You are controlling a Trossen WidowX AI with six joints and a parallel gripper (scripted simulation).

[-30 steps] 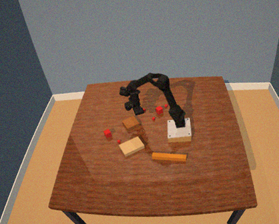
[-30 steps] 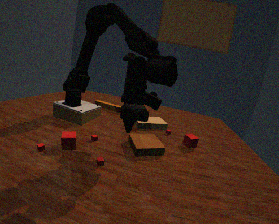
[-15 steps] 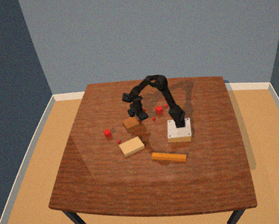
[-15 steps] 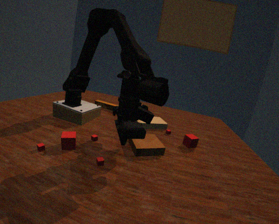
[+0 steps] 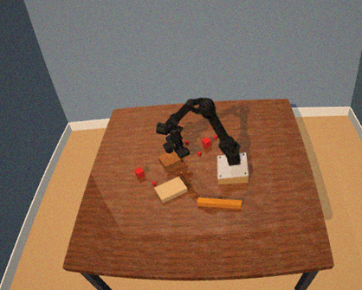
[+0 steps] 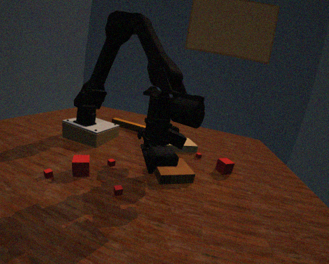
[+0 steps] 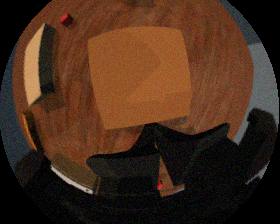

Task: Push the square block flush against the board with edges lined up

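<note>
Now: the brown square block 50 mm ahead of my gripper tip, 30 mm to the left of it and 10 mm above it. The rest, counted from my gripper tip: pale tan flat board (260 mm to the left, 20 mm ahead, 10 mm above); then long orange board (350 mm to the left, 230 mm behind, 10 mm above).
</note>
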